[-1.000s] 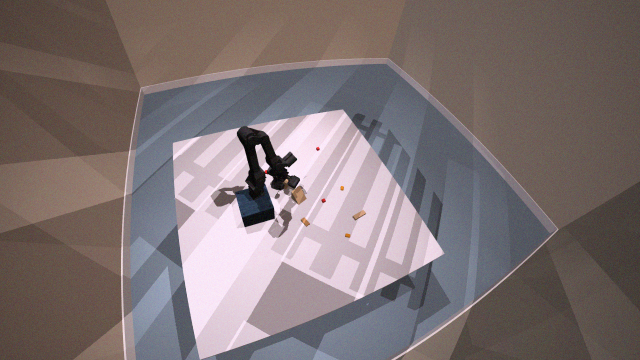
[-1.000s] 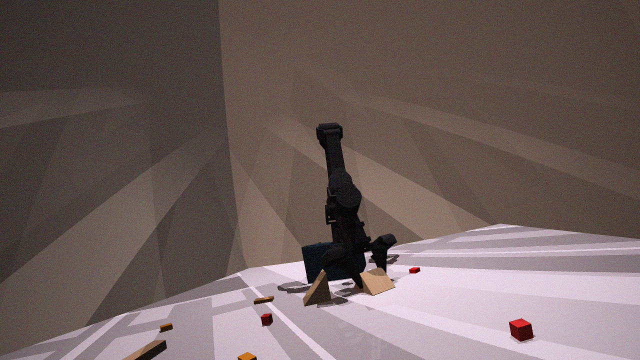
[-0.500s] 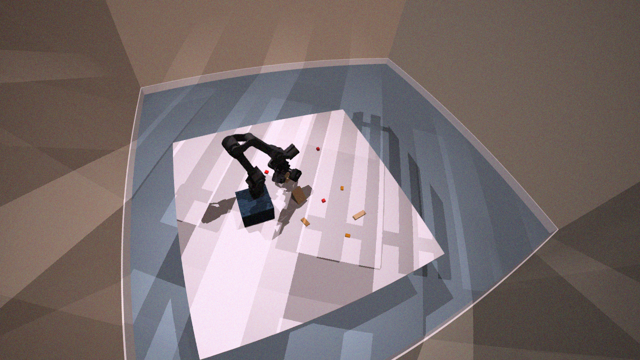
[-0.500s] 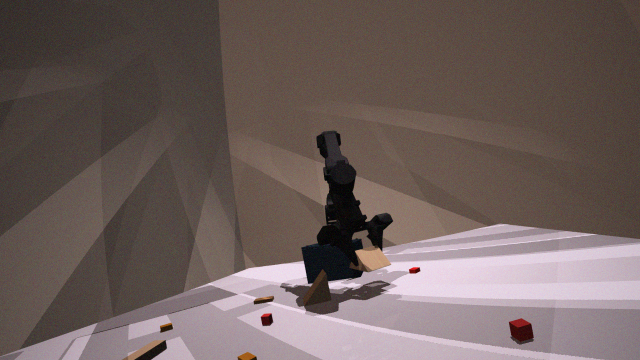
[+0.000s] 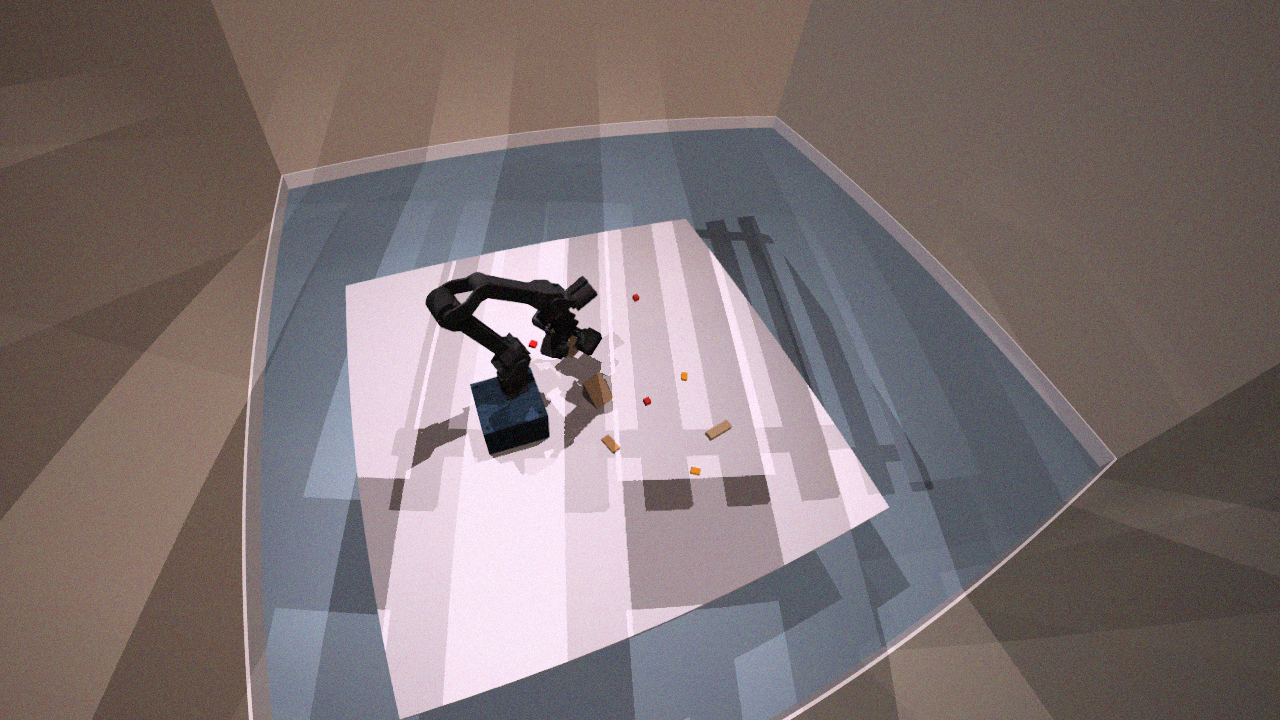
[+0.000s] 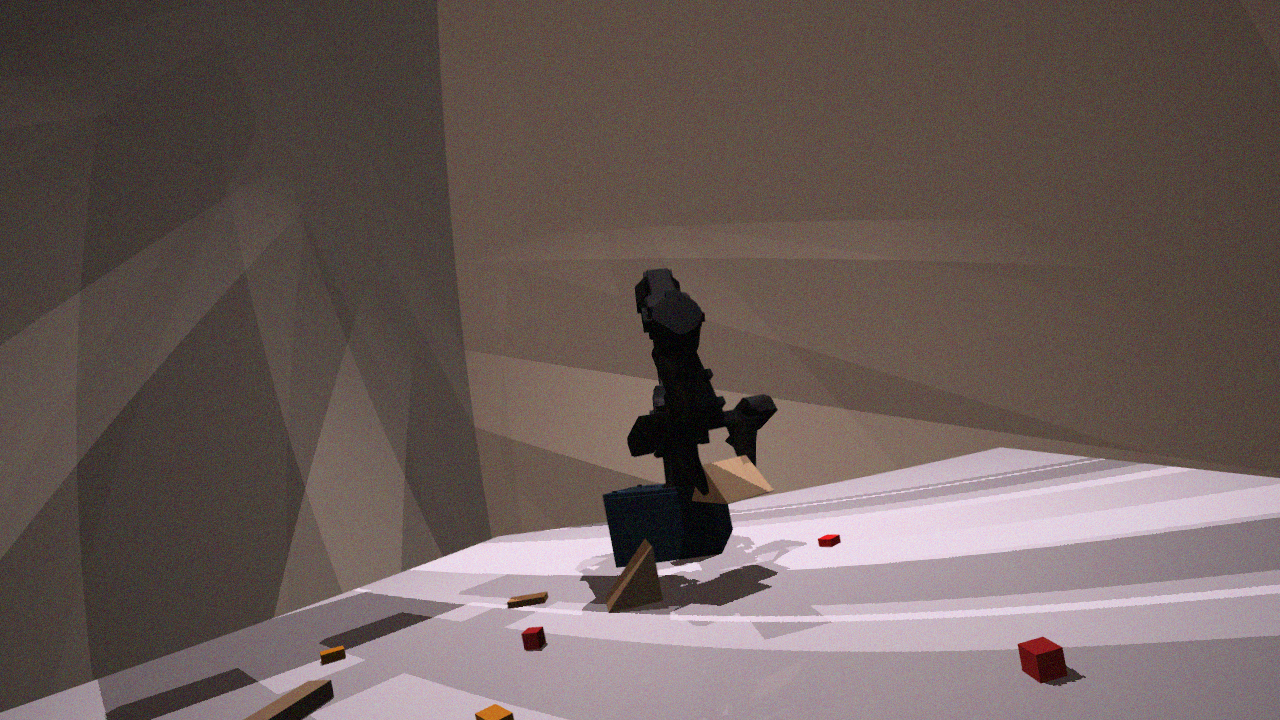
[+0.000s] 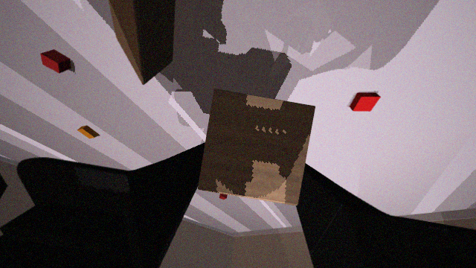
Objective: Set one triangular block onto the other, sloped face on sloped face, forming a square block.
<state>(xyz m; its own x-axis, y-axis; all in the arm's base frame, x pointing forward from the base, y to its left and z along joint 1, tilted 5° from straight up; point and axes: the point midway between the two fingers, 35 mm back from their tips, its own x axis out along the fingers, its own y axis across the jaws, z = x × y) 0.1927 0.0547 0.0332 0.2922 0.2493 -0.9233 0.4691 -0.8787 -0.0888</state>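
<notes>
My gripper tip is now 12 cm to the left of the triangular block, 9 cm above it and 1 cm short of it.
</notes>
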